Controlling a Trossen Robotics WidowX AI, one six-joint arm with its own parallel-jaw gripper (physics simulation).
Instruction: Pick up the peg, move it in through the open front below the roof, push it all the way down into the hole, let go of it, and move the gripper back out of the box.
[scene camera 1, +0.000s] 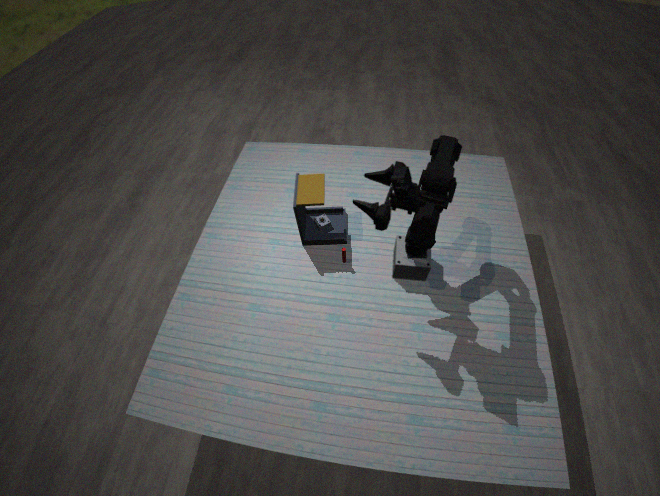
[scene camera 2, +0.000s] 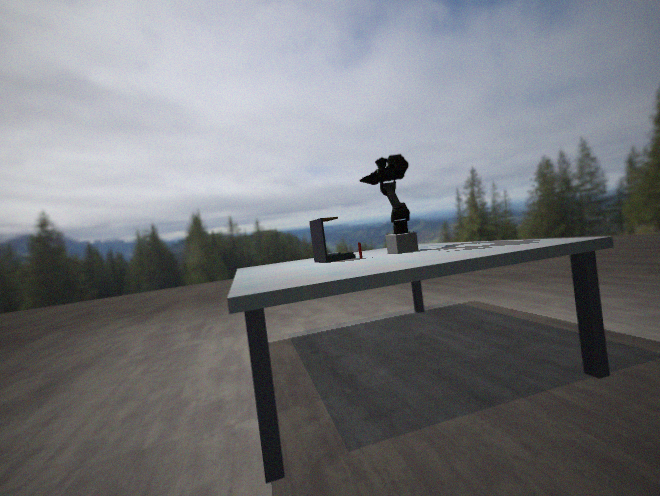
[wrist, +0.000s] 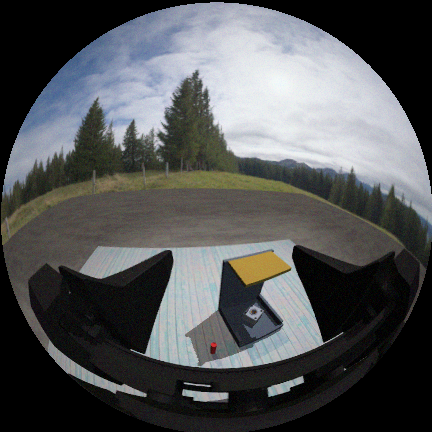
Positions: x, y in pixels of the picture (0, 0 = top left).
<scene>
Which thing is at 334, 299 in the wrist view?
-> My gripper.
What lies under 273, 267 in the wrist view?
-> A yellow roof.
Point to a dark back wall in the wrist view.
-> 232, 292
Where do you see my gripper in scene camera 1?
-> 358, 187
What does my gripper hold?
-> Nothing.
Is my gripper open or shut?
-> Open.
</scene>
